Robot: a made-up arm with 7 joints. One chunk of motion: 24 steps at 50 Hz.
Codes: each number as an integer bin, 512 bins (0 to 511) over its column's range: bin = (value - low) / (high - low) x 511, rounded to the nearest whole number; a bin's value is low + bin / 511 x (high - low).
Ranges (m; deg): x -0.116..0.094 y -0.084..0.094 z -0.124..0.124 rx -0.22..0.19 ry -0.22..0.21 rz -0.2..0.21
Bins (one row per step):
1: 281 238 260 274 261 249
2: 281 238 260 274 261 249
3: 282 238 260 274 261 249
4: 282 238 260 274 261 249
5: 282 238 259 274 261 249
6: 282 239 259 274 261 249
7: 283 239 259 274 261 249
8: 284 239 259 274 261 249
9: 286 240 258 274 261 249
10: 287 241 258 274 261 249
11: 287 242 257 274 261 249
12: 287 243 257 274 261 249
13: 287 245 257 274 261 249
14: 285 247 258 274 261 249
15: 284 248 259 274 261 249
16: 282 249 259 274 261 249
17: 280 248 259 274 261 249
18: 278 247 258 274 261 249
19: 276 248 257 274 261 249
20: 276 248 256 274 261 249
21: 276 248 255 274 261 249
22: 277 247 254 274 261 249
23: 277 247 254 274 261 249
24: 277 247 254 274 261 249
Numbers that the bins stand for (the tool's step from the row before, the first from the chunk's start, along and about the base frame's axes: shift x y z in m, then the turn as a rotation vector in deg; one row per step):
1: -0.00052 -0.00110 0.00218 0.000 0.000 0.000
2: -0.00052 -0.00110 0.00218 0.000 0.000 0.000
3: -0.00011 -0.00110 0.00218 0.000 0.000 0.000
4: -0.00011 -0.00110 0.00218 0.000 0.000 0.000
5: -0.00011 -0.00110 0.00170 0.000 0.000 0.000
6: -0.00011 -0.00075 0.00170 0.000 0.000 0.000
7: 0.00030 -0.00075 0.00170 0.000 0.000 0.000
8: 0.00071 -0.00075 0.00170 0.000 0.000 0.000
9: 0.00153 -0.00040 0.00121 0.000 0.000 0.000
10: 0.00195 -0.00005 0.00121 0.000 0.000 0.000
11: 0.00195 0.00030 0.00073 0.000 0.000 0.000
12: 0.00195 0.00065 0.00073 0.000 0.000 0.000
13: 0.00195 0.00134 0.00073 0.000 0.000 0.000
14: 0.00112 0.00204 0.00121 0.000 0.000 0.000
15: 0.00071 0.00239 0.00170 0.000 0.000 0.000
16: -0.00011 0.00274 0.00170 0.000 0.000 0.000
17: -0.00093 0.00239 0.00170 0.000 0.000 0.000
18: -0.00175 0.00204 0.00121 0.000 0.000 0.000
19: -0.00258 0.00239 0.00073 0.000 0.000 0.000
20: -0.00258 0.00239 0.00024 0.000 0.000 0.000
21: -0.00258 0.00239 -0.00024 0.000 0.000 0.000
22: -0.00216 0.00204 -0.00073 0.000 0.000 0.000
23: -0.00216 0.00204 -0.00073 0.000 0.000 0.000
24: -0.00216 0.00204 -0.00073 0.000 0.000 0.000

